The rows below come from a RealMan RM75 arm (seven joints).
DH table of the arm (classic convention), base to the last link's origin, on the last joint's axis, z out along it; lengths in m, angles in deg. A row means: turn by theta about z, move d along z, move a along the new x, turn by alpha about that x. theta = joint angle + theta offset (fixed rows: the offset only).
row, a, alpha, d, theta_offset
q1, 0, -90, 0.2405, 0
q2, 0, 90, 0, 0
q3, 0, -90, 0.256, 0
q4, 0, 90, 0, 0
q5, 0, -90, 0.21, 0
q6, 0, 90, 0, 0
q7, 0, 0, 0.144, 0
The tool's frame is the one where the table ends.
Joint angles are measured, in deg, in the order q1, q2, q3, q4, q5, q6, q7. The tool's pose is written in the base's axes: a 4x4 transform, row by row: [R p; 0 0 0 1], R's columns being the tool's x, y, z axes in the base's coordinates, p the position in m. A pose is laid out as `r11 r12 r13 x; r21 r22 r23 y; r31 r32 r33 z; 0 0 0 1`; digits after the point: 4 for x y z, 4 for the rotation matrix.
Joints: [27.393, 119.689, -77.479, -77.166, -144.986, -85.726, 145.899]
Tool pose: 0.6768 -0.6406 0.3628 0.2132; -0.7289 -0.6522 0.2081 0.3385; 0.1033 -0.4053 -0.9083 -0.0016; 0 0 0 1
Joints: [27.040, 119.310, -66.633, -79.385, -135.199, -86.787, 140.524]
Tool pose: 0.7060 -0.6902 0.1588 0.2013; -0.6985 -0.6417 0.3166 0.3494; -0.1166 -0.3345 -0.9352 0.0330; 0 0 0 1
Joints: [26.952, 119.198, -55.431, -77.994, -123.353, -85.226, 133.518]
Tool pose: 0.6914 -0.7183 -0.0775 0.1960; -0.6142 -0.6410 0.4603 0.3614; -0.3803 -0.2707 -0.8843 0.0687; 0 0 0 1
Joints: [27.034, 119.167, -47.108, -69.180, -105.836, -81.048, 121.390]
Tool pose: 0.5974 -0.7170 -0.3591 0.1981; -0.4557 -0.6720 0.5837 0.3730; -0.6599 -0.1851 -0.7282 0.0912; 0 0 0 1
